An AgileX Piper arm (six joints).
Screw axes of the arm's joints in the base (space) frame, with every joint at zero. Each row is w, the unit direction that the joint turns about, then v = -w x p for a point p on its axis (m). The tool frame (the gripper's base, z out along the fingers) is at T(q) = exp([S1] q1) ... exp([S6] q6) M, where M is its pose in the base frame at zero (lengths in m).
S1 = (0, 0, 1, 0, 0, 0)
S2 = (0, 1, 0, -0.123, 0, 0)
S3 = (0, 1, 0, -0.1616, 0, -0.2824)
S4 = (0.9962, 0, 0.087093, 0, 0.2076, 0)
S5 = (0, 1, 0, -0.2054, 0, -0.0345)
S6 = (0.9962, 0, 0.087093, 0, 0.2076, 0)
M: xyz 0.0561 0 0.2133 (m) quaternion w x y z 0.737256 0 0.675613 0
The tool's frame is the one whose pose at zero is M.
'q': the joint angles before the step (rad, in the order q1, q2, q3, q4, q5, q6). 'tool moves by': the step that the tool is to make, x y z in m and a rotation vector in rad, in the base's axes. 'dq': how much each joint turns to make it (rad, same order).
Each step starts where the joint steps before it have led.
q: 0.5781 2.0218 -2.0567 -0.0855 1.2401 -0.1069
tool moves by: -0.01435 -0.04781 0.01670 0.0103 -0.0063 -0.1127
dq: -0.0767 -0.1525 0.1724 -0.0125 -0.0271 0.0414
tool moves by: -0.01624 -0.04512 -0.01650 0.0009 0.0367 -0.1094
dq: -0.0865 -0.1311 0.2456 0.0028 -0.0793 0.0341
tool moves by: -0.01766 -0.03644 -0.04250 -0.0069 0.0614 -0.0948
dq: -0.0786 -0.0847 0.2698 0.0035 -0.1236 0.0297
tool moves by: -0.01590 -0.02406 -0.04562 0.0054 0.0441 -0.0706
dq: -0.0579 -0.0323 0.2197 0.0069 -0.1458 0.0245
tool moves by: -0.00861 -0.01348 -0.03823 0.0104 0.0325 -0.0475
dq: -0.0384 0.0187 0.1364 0.0109 -0.1260 0.0138
